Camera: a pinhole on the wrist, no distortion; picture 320 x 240 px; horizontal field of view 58.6 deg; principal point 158.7 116.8 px. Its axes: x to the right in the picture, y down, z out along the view. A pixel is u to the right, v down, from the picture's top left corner.
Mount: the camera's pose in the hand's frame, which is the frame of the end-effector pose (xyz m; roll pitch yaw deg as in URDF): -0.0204 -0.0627 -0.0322 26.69 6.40 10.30
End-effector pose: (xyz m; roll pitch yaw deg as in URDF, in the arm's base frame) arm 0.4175 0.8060 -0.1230 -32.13 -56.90 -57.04
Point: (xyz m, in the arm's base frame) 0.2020 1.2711 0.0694
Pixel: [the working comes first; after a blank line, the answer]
In the camera's frame: -0.1795 0.1021 0.5114

59 174
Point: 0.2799 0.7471 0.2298
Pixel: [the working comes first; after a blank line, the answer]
In the camera's frame: 0.2490 -0.1294 0.2483

outside the picture
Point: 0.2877 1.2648 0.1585
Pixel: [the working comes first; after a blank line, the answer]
In the camera's frame: -0.0735 0.1580 0.5425

120 200
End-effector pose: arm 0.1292 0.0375 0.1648 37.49 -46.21 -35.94
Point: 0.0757 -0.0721 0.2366
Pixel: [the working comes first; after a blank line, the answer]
In the camera's frame: 0.0680 0.0393 0.1382

299 198
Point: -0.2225 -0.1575 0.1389
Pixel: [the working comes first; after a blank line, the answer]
In the camera's frame: -0.1800 0.0191 0.3476

11 132
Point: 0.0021 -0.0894 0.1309
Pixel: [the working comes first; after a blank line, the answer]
In the camera's frame: -0.0528 -0.0067 0.1520

60 104
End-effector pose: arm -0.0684 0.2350 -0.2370 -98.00 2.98 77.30
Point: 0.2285 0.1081 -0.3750
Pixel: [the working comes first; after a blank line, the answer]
In the camera's frame: 0.0429 0.1050 -0.3432

behind the camera
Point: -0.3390 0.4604 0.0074
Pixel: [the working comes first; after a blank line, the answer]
In the camera's frame: 0.0888 -0.0863 0.4009

222 55
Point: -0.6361 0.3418 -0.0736
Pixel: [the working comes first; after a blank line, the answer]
In the camera's frame: -0.1050 0.1022 0.5902

108 166
